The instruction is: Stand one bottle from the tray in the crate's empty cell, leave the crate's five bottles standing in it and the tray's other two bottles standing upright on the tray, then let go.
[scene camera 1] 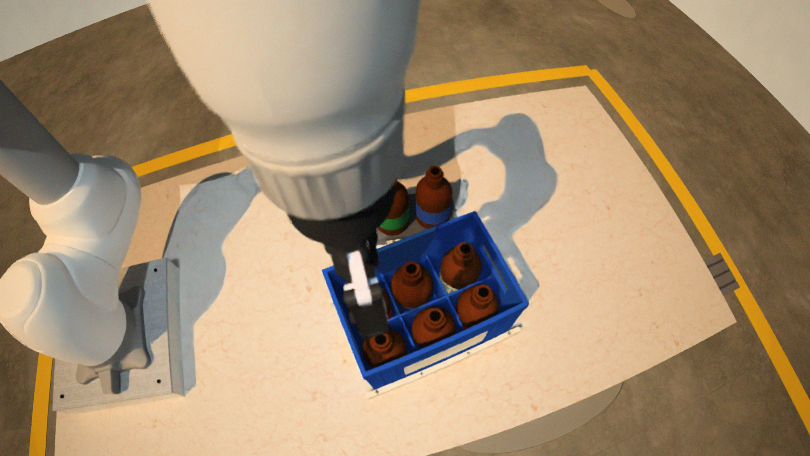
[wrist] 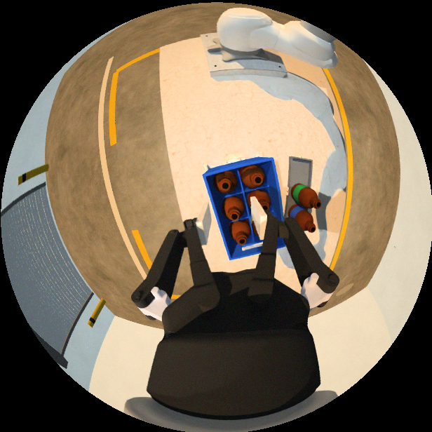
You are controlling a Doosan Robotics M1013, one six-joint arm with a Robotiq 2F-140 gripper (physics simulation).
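Where they show: arm's base, origin of its link: (scene camera 1: 112, 335).
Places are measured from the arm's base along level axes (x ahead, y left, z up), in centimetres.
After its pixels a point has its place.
Observation:
The blue crate (scene camera 1: 447, 351) {x 65.0, y -24.0, z 3.8 cm} (wrist: 218, 220) holds several brown bottles standing upright, one in each cell. The bottle in the base-side, tray-side cell (scene camera 1: 388, 304) {x 58.8, y -12.8, z 3.9 cm} (wrist: 253, 176) is mostly hidden by my gripper in the scene view and shows a bit of red label there. Another bottle is partly behind a finger in the wrist view. A green-banded bottle (scene camera 1: 395, 219) {x 66.1, y 4.7, z 0.3 cm} (wrist: 304, 195) and a blue-banded bottle (scene camera 1: 434, 198) {x 73.8, y 3.7, z 4.9 cm} (wrist: 301, 217) stand upright on the grey tray (wrist: 300, 171). My gripper (scene camera 1: 367, 300) {x 55.8, y -19.2, z 26.8 cm} (wrist: 230, 208) is open and empty, pointing down above the crate.
The robot's base plate (scene camera 1: 175, 339) {x 13.8, y -3.4, z -4.1 cm} (wrist: 250, 71) is at the left of the scene view. The arm hides part of the tray there. The crate's wall stands close beside the tray bottles. A yellow line (scene camera 1: 651, 135) (wrist: 348, 170) runs on the floor around the pale table top (scene camera 1: 612, 226) {x 114.0, y -11.3, z -6.4 cm}.

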